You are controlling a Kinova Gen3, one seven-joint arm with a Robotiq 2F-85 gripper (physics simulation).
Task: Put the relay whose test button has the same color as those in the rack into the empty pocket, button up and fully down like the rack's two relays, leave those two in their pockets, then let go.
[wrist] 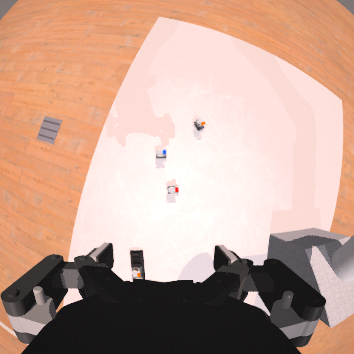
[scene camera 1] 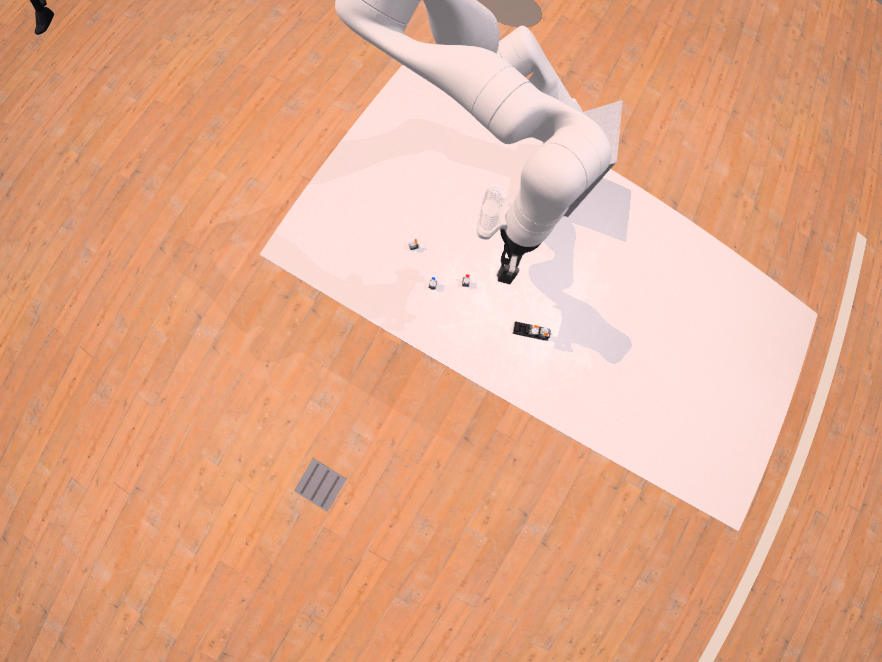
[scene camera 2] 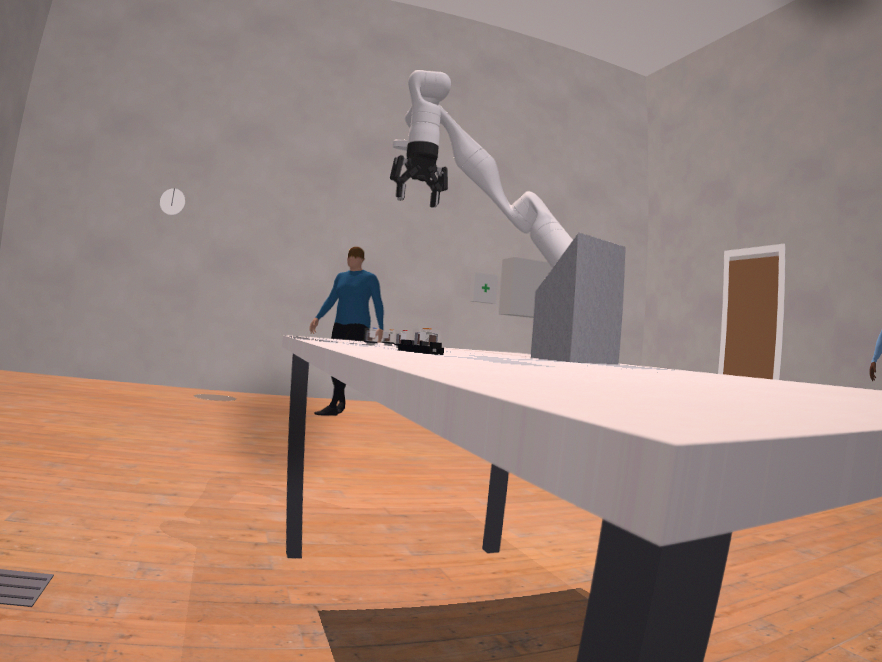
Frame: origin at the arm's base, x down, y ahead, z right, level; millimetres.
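Where they show: gripper, fingertip midpoint: (wrist: 163, 255) (scene camera 1: 506, 254) (scene camera 2: 417, 203); arm's base, origin of the base link: (wrist: 343, 265) (scene camera 2: 579, 276).
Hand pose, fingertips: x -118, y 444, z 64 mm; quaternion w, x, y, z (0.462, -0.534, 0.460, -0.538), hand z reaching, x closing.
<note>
Each offset is from my fingertips to the top centre of the thing. Level surfaces: height alone.
A relay with an orange button @(dx +295, dy -54, dz +237 mm) (scene camera 1: 413, 244) (wrist: 199, 124) stands loose on the table. A relay with a blue button @(dx +295, dy +32, dz +138 mm) (scene camera 1: 433, 283) (wrist: 160, 155) and one with a red button @(dx +295, dy -13, dz +53 mm) (scene camera 1: 466, 281) (wrist: 172, 190) stand apart from it, nearer the rack. The black rack @(dx +316, dy +44, dz -179 mm) (scene camera 1: 522, 328) (scene camera 2: 420, 348) (wrist: 136, 256) holds two orange-button relays at its right end in scene camera 1; its left-end pocket is empty. In the wrist view, the rack's lower end is hidden by the gripper body. My gripper (scene camera 1: 507, 277) (scene camera 2: 417, 200) (wrist: 163, 255) is open and empty, high above the table.
The white table @(dx +339 mm) (scene camera 1: 662, 427) (scene camera 2: 569, 399) (wrist: 250, 165) carries a grey pedestal (scene camera 1: 605, 131) (scene camera 2: 597, 306) (wrist: 300, 255) at the arm's base. A person (scene camera 2: 356, 295) stands beyond the table in scene camera 2.
</note>
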